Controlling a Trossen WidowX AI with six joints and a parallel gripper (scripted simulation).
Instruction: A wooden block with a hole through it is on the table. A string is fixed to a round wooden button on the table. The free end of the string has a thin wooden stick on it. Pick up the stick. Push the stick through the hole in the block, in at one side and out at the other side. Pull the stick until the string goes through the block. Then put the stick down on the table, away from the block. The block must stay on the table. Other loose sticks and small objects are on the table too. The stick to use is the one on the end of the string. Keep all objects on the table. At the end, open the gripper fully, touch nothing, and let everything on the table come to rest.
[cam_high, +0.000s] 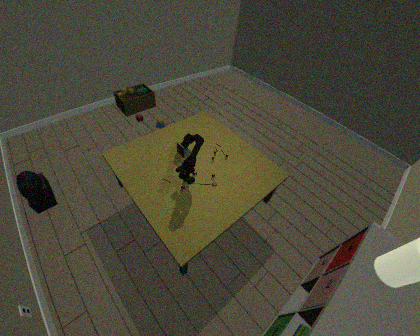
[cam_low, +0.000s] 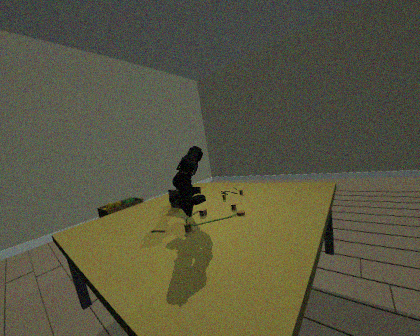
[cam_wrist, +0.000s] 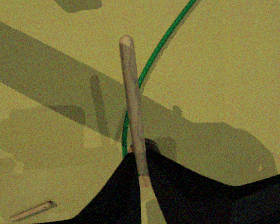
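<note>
Right now my gripper tip is 6 cm past the wooden block, 15 cm to the right of it and 4 cm above it. Round my gripper tip: round wooden button (14 cm ahead, 21 cm to the left, 5 cm below); then thin wooden stick (1 cm to the left); then wooden cylinder (7 cm ahead, 27 cm to the left, 4 cm below).
</note>
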